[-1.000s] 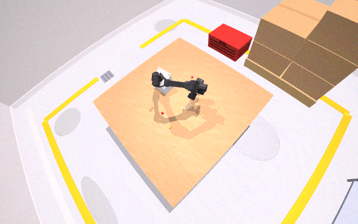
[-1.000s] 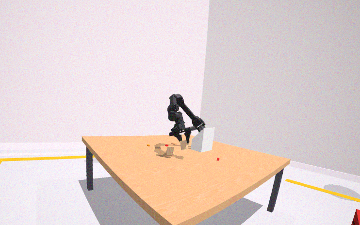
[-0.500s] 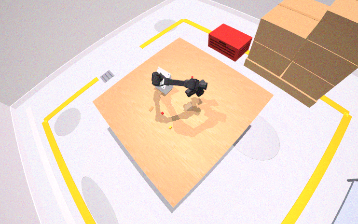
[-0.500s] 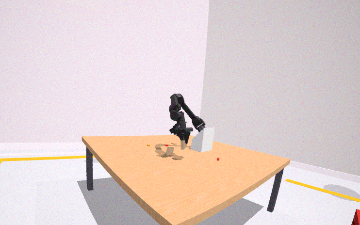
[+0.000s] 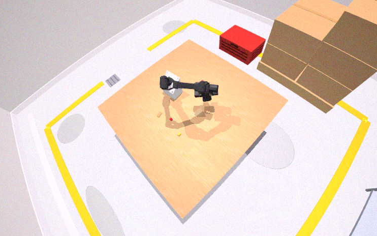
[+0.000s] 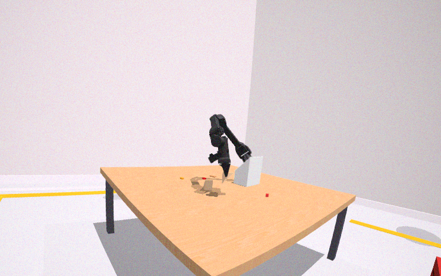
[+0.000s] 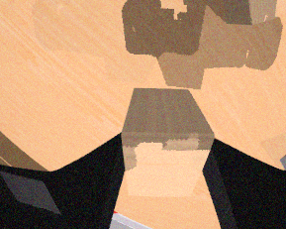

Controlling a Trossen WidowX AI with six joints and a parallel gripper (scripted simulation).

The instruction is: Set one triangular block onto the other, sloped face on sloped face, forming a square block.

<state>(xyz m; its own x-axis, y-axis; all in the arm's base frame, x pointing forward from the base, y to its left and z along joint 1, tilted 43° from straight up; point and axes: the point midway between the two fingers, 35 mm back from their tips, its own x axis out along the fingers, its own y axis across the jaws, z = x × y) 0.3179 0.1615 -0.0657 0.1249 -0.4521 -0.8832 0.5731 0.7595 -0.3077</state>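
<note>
The tan triangular block is 10 mm above my gripper tip. The rest, counted from my gripper tip: orange piece (90 mm ahead, 370 mm to the right, 100 mm below); small red cube (220 mm behind, 120 mm to the left, 100 mm below).
</note>
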